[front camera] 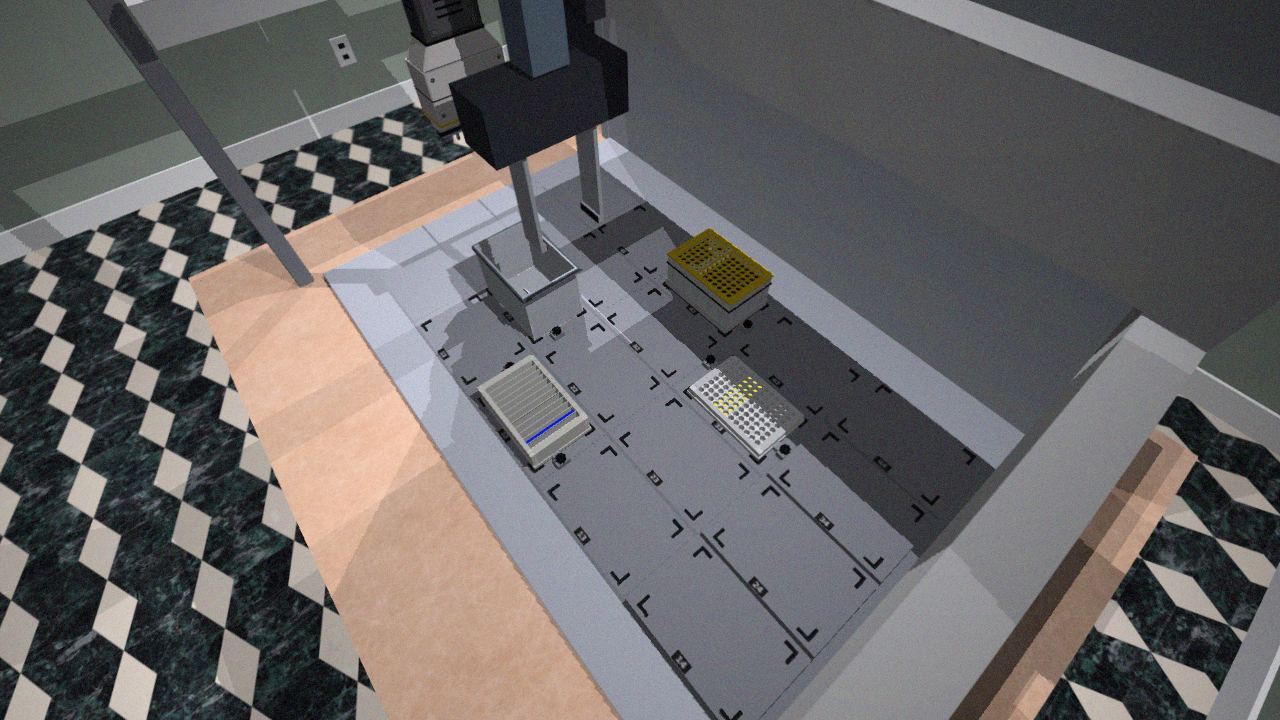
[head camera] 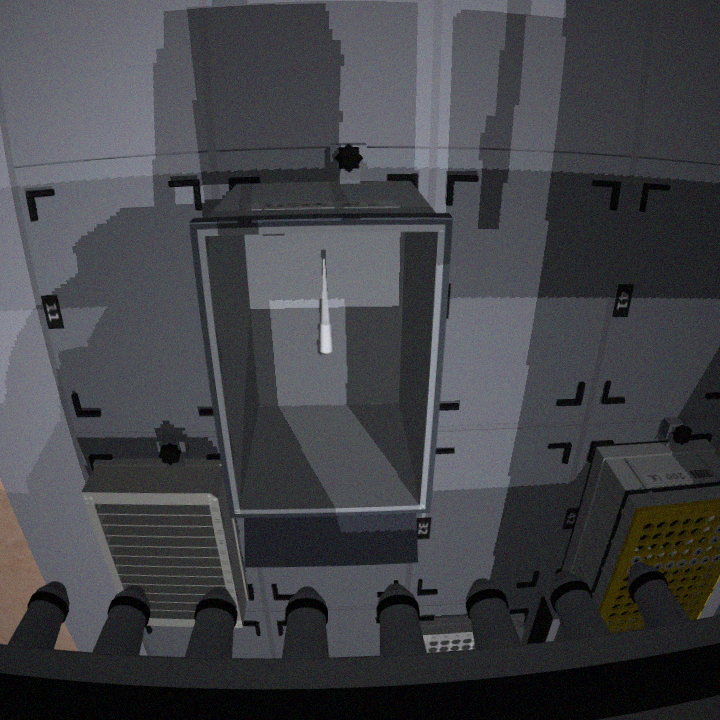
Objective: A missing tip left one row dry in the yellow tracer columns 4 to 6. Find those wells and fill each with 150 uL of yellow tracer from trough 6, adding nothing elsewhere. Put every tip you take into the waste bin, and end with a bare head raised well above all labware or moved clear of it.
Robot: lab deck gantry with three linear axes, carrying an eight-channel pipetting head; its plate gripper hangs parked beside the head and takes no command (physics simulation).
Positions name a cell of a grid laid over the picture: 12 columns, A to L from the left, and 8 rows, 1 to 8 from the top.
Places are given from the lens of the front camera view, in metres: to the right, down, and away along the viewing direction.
grey wall (front camera: J4): 0.43, -0.04, 0.60
